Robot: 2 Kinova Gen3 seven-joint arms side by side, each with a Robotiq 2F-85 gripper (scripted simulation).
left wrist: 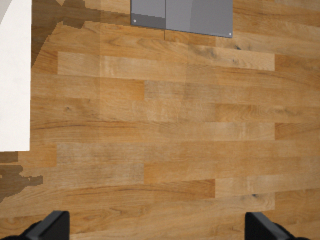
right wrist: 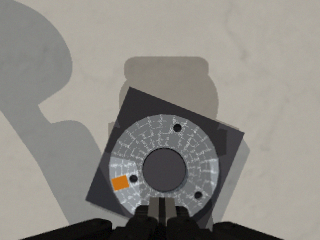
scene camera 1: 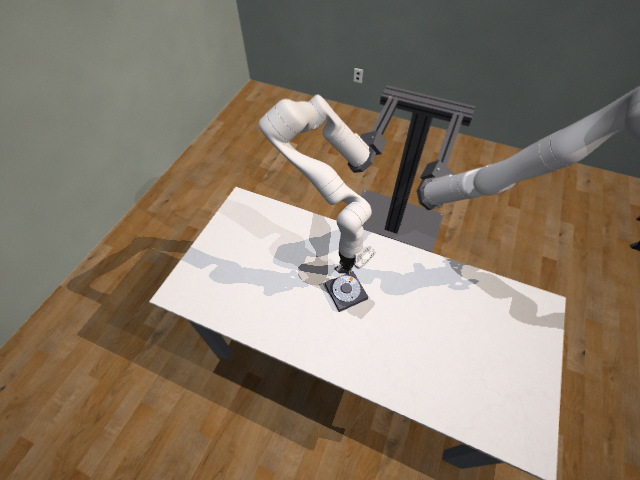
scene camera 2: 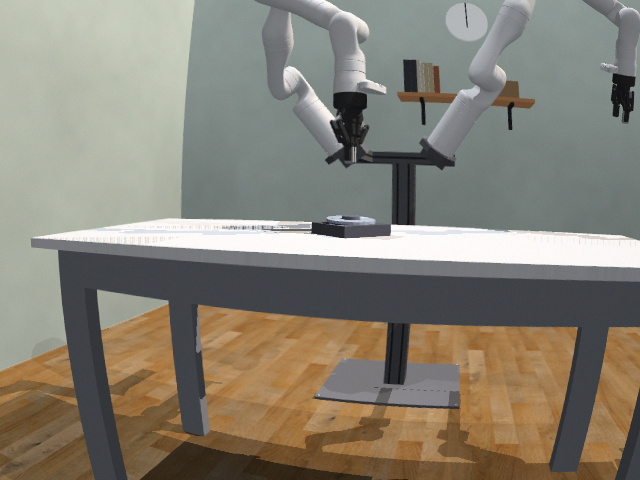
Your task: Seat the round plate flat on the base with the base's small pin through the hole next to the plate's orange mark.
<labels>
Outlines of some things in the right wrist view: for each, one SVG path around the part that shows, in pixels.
The right gripper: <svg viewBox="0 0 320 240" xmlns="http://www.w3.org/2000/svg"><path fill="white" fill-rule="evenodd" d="M20 239L283 240L229 221L213 224L212 233L208 228L200 229L194 219L188 218L190 216L187 208L184 206L175 207L174 198L150 197L149 205L136 207L135 217L130 218L125 227L117 226L115 229L112 229L111 221L94 218Z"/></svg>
A round plate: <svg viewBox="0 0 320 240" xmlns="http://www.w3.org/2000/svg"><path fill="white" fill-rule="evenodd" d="M135 122L119 137L111 153L109 174L115 195L120 203L133 215L136 207L149 205L150 197L174 197L175 206L184 206L188 209L190 217L192 217L206 205L217 186L219 165L214 145L199 126L188 119L176 115L160 114L148 116ZM130 176L136 175L138 180L136 182L132 182L130 180ZM158 148L170 148L177 151L185 162L183 181L179 186L169 191L159 191L152 188L146 182L143 175L145 158L149 153ZM174 125L179 124L181 126L181 131L175 132L173 129Z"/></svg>
</labels>
